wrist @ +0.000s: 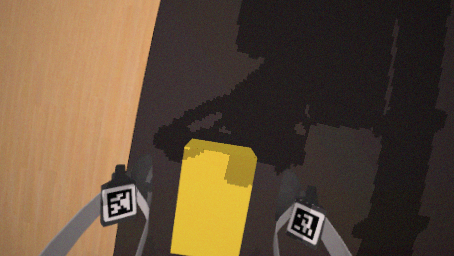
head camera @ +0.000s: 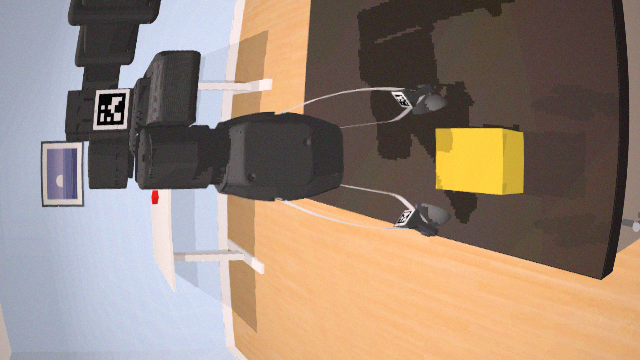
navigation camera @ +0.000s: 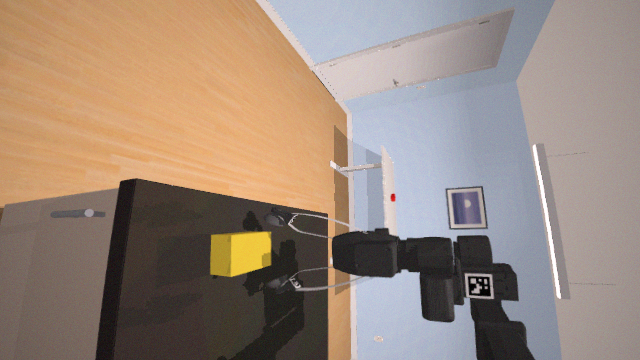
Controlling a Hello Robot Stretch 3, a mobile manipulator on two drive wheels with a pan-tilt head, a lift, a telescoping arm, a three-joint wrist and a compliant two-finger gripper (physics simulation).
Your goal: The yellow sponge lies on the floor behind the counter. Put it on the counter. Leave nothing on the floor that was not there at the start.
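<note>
The yellow sponge is a yellow block resting on the dark top of the counter. My gripper is open above the sponge, pointing down. In the wrist view its fingers show on either side of the sponge with a gap at each side. In the head view the fingertips are apart from the sponge, just beyond its upper end. The sponge's underside is hidden.
The counter's long edge borders the wooden floor. A white table with a small red object stands by the blue wall. A door shows in the navigation view.
</note>
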